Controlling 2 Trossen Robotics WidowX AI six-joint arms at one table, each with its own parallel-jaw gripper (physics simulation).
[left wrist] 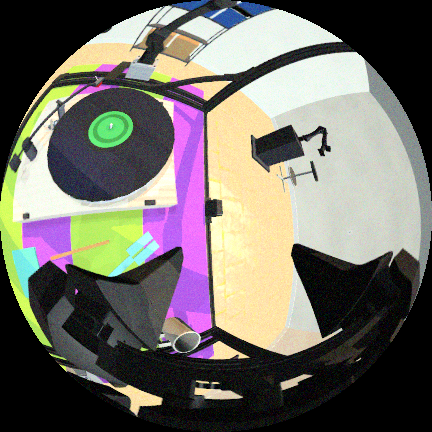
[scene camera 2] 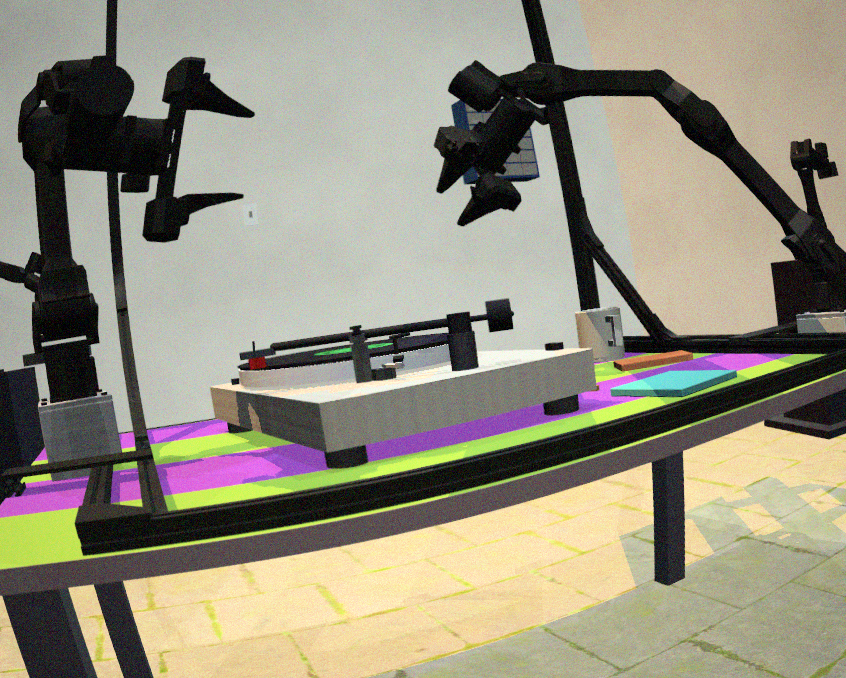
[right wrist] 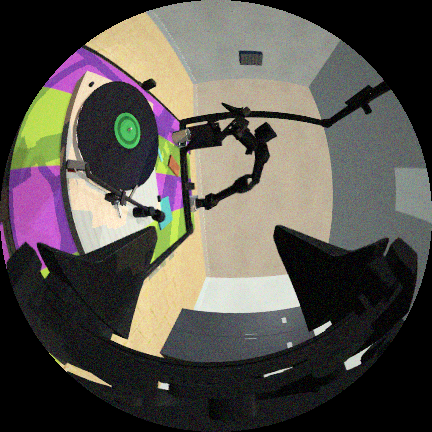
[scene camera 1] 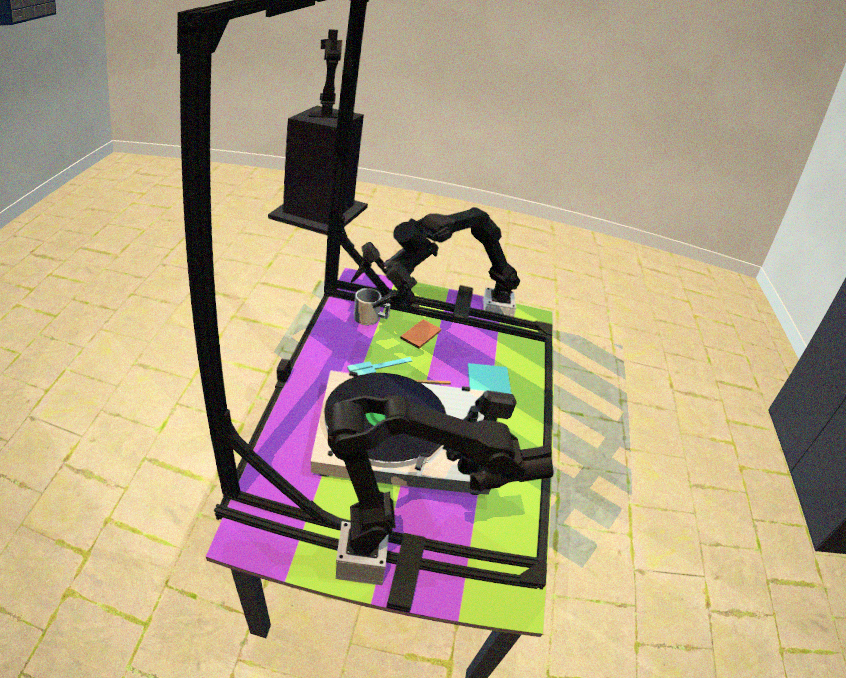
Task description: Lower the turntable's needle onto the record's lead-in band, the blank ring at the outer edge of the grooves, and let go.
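Pixels of known places: left gripper, fingertip midpoint: (left wrist: 239,252) (scene camera 2: 449,208) (right wrist: 213,109) (scene camera 1: 362,294); right gripper, fingertip midpoint: (scene camera 2: 247,155) (right wrist: 215,232) (scene camera 1: 479,409); left arm's base at its link origin: (scene camera 2: 832,309) (right wrist: 196,202) (scene camera 1: 500,297); right arm's base at its link origin: (left wrist: 145,60) (scene camera 2: 72,398) (scene camera 1: 363,543).
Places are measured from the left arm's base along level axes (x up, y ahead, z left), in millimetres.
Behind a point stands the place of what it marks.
The turntable (scene camera 1: 326,467) @[x 1, y 808, z -452 mm] (scene camera 2: 451,406) @[x -10, y 674, z -65 mm] (left wrist: 55,209) @[x 16, y 497, z -223 mm] (right wrist: 92,220) @[x 16, y 762, z -143 mm] carries a black record (scene camera 1: 416,406) (left wrist: 150,165) @[x 44, y 561, z -426 mm] (right wrist: 107,155) @[x 44, y 716, z -260 mm] with a green label. Its tonearm (scene camera 2: 416,328) @[x 64, y 660, z -138 mm] (right wrist: 103,183) @[x 69, y 752, z -203 mm] lies along the plinth. The headshell with a red cartridge (scene camera 2: 257,362) @[x 51, y 806, z -236 mm] sits outside the record's edge in the right wrist view; whether the needle touches anything is too small to tell. My left gripper (scene camera 2: 449,207) @[x 223, y 420, z -430 mm] (left wrist: 239,252) @[x 223, y 420, z -430 mm] is open and empty, high above the turntable's far side. My right gripper (scene camera 2: 247,155) @[x 264, y 819, z -149 mm] (right wrist: 215,232) @[x 264, y 819, z -149 mm] is open and empty, high above the headshell in scene camera 2.
A mug (scene camera 1: 365,310) @[x 10, y 193, z -432 mm] (scene camera 2: 591,335) @[x -2, y 189, z -412 mm] stands near the frame corner. An orange block (scene camera 1: 420,333) @[x -39, y 206, z -256 mm] (scene camera 2: 653,360) @[x -40, y 225, z -229 mm], a teal block (scene camera 1: 488,377) @[x -39, y 368, z -50 mm] (scene camera 2: 674,382) @[x -39, y 393, z -29 mm], a pale blue tool (scene camera 1: 381,365) @[x -43, y 373, z -360 mm] and a thin orange stick (left wrist: 80,250) @[x -42, y 415, z -258 mm] lie beyond the turntable. Black frame posts (scene camera 1: 197,211) @[x 683, y 917, z -661 mm] rise at the table's edge.
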